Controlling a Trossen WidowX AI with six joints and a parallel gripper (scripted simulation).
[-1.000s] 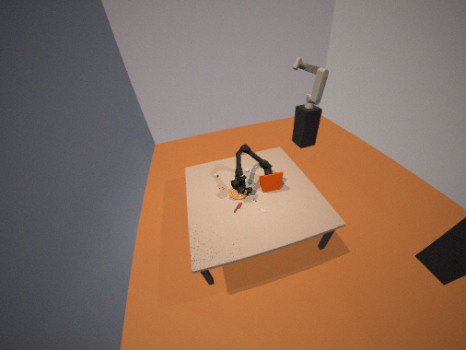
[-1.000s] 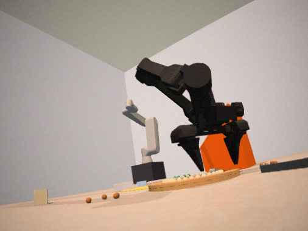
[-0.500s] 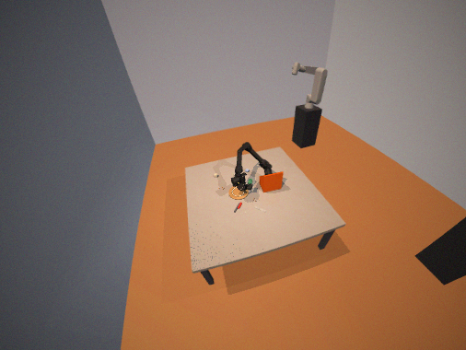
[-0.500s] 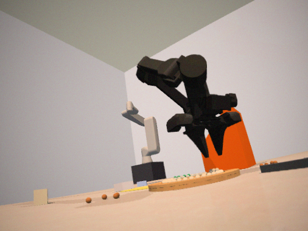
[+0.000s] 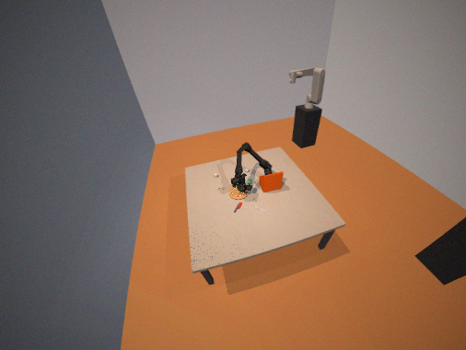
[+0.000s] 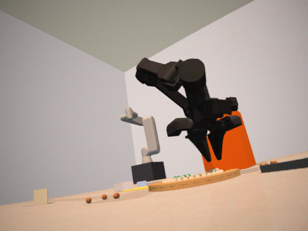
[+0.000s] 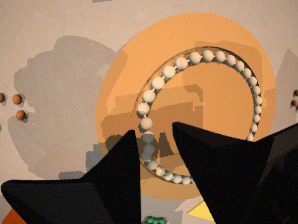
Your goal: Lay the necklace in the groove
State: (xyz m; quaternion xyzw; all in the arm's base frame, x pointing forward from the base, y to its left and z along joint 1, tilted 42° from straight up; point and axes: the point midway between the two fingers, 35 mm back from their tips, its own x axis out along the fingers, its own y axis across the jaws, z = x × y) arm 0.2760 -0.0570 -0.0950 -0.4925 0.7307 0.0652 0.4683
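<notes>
Now: the round wooden bead board 50 mm to the right of my gripper tip, 30 mm below it and 30 mm ahead of it. The rest, counted from my gripper tip: tan cube: 380 mm to the right, 200 mm ahead, 20 mm below; yellow flat piece: 220 mm to the right, 40 mm below, 30 mm behind; red-handled tool: 130 mm to the left, 90 mm ahead, 30 mm below.
</notes>
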